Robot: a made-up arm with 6 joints.
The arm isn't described. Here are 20 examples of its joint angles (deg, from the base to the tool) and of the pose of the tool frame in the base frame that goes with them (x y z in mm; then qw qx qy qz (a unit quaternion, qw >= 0)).
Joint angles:
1: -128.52 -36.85 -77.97 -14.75 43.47 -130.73
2: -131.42 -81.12 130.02 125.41 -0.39 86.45
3: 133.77 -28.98 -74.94 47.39 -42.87 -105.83
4: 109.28 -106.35 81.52 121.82 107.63 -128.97
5: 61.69 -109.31 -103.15 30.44 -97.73 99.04
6: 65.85 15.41 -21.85 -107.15 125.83 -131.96
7: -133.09 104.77 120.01 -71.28 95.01 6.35
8: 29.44 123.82 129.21 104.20 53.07 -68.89
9: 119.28 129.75 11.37 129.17 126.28 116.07
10: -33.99 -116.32 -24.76 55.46 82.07 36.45
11: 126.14 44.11 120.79 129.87 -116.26 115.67
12: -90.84 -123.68 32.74 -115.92 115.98 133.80
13: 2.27 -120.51 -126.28 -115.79 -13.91 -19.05
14: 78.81 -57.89 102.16 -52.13 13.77 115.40
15: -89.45 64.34 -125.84 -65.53 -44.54 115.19
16: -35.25 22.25 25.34 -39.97 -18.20 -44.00
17: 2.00 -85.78 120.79 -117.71 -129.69 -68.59
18: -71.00 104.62 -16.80 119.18 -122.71 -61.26
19: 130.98 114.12 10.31 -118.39 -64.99 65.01
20: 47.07 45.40 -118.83 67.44 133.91 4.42
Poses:
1: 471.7 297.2 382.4 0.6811 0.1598 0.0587 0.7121
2: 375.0 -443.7 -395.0 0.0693 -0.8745 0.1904 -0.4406
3: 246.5 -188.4 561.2 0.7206 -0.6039 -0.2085 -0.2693
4: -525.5 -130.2 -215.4 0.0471 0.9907 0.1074 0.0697
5: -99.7 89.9 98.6 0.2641 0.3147 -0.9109 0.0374
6: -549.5 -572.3 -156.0 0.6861 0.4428 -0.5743 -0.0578
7: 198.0 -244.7 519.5 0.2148 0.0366 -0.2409 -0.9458
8: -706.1 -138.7 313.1 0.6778 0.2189 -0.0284 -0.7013
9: -518.1 -400.2 -382.9 0.2647 0.0330 -0.6200 0.7378
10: 515.8 275.9 205.5 0.8277 -0.3993 0.3546 -0.1725
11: -356.6 -446.8 396.6 0.5065 0.8369 0.1626 0.1293
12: 761.8 96.1 310.1 0.6173 0.1179 0.7769 0.0373
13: -363.3 -175.9 351.7 0.3671 -0.0840 -0.4964 -0.7822
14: -247.2 -17.9 -108.0 0.1123 -0.5893 -0.1561 -0.7847
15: 91.2 90.7 -38.5 0.1842 -0.5923 0.0158 -0.7843
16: 273.0 434.6 134.6 0.9472 0.2793 -0.0772 -0.1373
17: -378.6 553.9 -70.1 0.2467 -0.2936 -0.4664 -0.7971
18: -3.6 248.0 -530.7 0.1181 0.4135 -0.1614 -0.8882
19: -457.3 -64.5 -196.6 0.6604 -0.1360 0.5895 0.4448
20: -427.2 -335.6 101.1 0.2652 0.2346 -0.9344 0.0399
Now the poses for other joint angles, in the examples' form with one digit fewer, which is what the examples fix.
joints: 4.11 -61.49 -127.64 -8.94 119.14 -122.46
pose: -364 -78 116 0.324 0.541 0.195 -0.751
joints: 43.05 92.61 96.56 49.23 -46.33 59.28
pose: -678 -31 134 0.035 0.876 -0.269 -0.399
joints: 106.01 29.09 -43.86 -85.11 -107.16 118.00
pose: 29 -365 -241 0.710 -0.568 0.280 -0.306
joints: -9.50 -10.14 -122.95 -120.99 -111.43 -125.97
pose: -84 -2 -109 0.440 0.515 0.475 0.562
